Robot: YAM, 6 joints.
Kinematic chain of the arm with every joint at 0, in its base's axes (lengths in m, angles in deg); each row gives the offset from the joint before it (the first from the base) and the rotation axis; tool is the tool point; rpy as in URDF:
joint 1: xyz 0 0 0.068 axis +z
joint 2: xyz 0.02 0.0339 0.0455 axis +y
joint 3: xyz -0.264 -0.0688 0 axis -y
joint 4: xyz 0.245 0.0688 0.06 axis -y
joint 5: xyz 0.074 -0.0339 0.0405 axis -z
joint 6: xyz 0.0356 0 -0.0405 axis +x
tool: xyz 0 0 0 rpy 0 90 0
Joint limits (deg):
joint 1: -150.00..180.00
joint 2: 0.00..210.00
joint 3: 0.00..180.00
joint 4: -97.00..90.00
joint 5: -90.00..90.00
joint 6: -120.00..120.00
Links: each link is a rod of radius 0.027 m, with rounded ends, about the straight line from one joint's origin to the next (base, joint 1, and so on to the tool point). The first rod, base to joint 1, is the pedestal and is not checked.
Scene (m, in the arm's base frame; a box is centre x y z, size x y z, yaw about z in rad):
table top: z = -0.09
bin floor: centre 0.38 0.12 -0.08 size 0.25 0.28 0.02 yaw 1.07
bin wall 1: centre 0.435 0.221 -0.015 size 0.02 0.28 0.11 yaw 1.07
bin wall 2: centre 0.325 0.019 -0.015 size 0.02 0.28 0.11 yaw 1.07
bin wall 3: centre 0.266 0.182 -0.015 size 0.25 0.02 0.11 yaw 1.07
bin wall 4: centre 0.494 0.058 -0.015 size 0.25 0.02 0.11 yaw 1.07
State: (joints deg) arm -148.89 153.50 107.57 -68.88 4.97 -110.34
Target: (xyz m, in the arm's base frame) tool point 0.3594 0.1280 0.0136
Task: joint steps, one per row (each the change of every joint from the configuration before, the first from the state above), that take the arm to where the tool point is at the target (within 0.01 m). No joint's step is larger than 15 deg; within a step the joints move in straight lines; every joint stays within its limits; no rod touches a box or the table.
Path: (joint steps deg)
1: 13.96 -1.77 -0.87 -1.15 -1.28 0.00
2: 13.96 -1.78 -0.88 -1.15 -1.28 0.00
3: 13.96 -1.77 -0.87 -1.15 -1.28 0.00
4: 13.96 -1.77 -0.87 -1.15 -1.28 0.00
5: 13.96 -1.77 -0.88 -1.14 -1.28 0.00
6: 13.96 -1.78 -0.87 -1.15 -1.28 0.00
7: 13.97 -1.77 -0.87 -1.15 -1.28 0.00
8: 13.96 -1.77 -0.88 -1.15 -1.28 0.00
9: 13.96 -1.78 -0.87 -1.15 -1.28 0.00
10: 13.96 -1.77 -0.87 -1.15 -1.28 0.00
11: 13.96 -1.77 -0.88 -1.15 -1.28 0.00
12: 13.96 -1.77 -0.87 -1.15 -1.28 0.00
13: 0.00 8.03 0.31 3.32 0.04 0.00
14: 0.01 8.03 0.30 3.31 0.04 0.00

